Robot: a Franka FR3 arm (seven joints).
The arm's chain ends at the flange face. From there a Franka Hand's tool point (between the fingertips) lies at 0.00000 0.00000 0.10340 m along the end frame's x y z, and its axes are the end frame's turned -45 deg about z.
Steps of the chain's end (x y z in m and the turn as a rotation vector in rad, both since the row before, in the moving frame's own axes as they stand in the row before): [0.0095 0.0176 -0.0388 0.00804 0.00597 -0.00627]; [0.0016 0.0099 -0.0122 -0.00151 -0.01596 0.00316]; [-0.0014 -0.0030 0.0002 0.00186 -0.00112 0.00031]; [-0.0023 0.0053 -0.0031 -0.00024 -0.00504 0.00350]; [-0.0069 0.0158 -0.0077 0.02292 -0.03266 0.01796]
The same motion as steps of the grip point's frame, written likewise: [-0.0047 0.0190 -0.0388 0.00146 0.00991 -0.00627]; [-0.0071 0.0071 -0.0122 0.01022 -0.01235 0.00316]; [0.0012 -0.0033 0.0002 0.00211 0.00052 0.00031]; [-0.0058 0.0018 -0.0031 0.00339 -0.00373 0.00350]; [-0.0167 0.0022 -0.0078 0.03930 -0.00689 0.01796]
